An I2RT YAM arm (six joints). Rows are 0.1 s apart.
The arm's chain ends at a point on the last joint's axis. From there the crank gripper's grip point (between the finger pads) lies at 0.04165 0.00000 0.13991 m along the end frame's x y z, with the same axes.
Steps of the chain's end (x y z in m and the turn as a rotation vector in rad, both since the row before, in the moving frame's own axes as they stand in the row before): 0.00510, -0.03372, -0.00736, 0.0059, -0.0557, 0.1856; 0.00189, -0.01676, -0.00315, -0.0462, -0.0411, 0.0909; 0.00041, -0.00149, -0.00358, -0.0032, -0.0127, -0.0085; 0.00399, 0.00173, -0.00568, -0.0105, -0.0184, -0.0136; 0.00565, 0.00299, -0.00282, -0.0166, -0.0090, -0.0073
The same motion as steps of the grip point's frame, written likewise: -0.00335, -0.02759, -0.00525, 0.0059, -0.0557, 0.1856; -0.00435, -0.00675, -0.00180, -0.0462, -0.0411, 0.0909; -0.00137, -0.00139, -0.00306, -0.0032, -0.0127, -0.0085; 0.00142, 0.00265, -0.00494, -0.0105, -0.0184, -0.0136; 0.00440, 0.00502, -0.00247, -0.0166, -0.0090, -0.0073
